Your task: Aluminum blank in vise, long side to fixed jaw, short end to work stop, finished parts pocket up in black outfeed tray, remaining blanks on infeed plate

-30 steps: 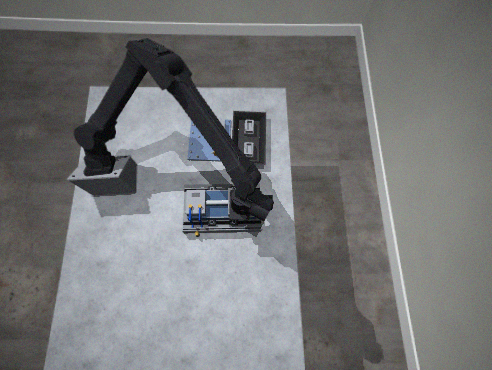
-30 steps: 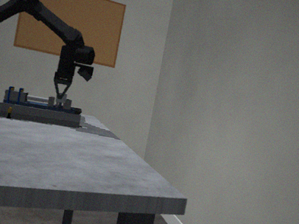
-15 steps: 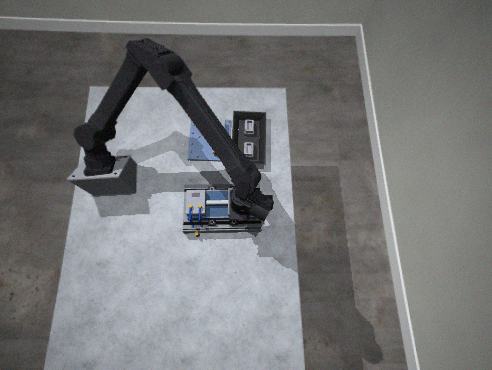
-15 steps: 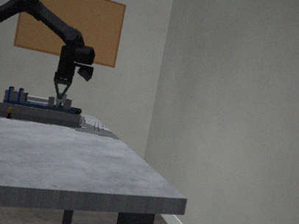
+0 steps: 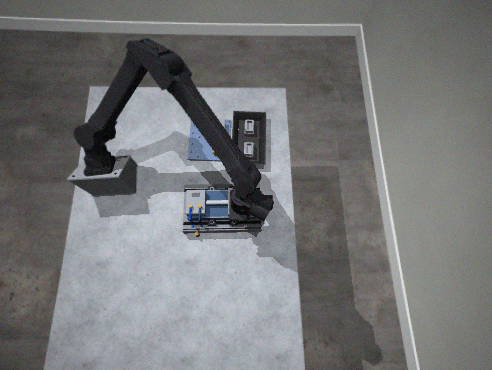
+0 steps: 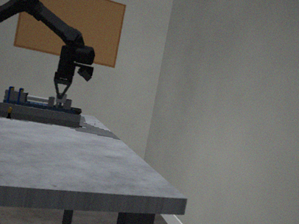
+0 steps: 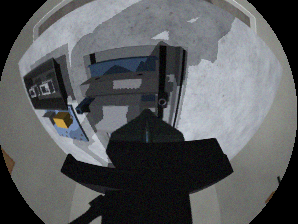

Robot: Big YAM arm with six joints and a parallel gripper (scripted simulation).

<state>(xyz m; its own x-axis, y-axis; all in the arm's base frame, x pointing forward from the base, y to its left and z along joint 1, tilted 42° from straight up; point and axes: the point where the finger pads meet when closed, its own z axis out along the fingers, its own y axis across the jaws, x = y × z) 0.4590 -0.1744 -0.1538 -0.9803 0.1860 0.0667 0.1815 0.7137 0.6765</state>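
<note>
Right now my hand is 1 cm short of the gray block and 4 cm to the right of it. The rest, counted from my hand: yellow brass blank (3 cm behind, 29 cm to the left, 8 cm below); then vise (6 cm behind, 5 cm to the left, 6 cm below); then blue infeed plate (6 cm behind, 35 cm to the left, 10 cm below).
</note>
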